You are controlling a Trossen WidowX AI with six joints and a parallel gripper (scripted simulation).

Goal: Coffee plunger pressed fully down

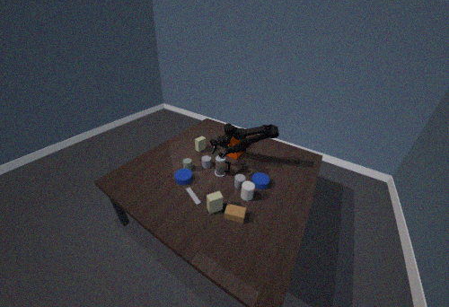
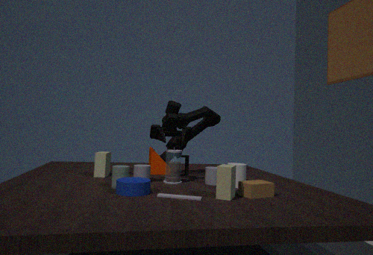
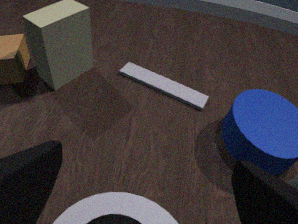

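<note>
My gripper tip is now 40 mm past the glass coffee press, 20 mm to the right of it and 90 mm above it. From my gripper tip the other things lie so: white bar (240 mm ahead, 10 mm to the left, 170 mm below); then tan block (190 mm ahead, 290 mm to the left, 150 mm below).
</note>
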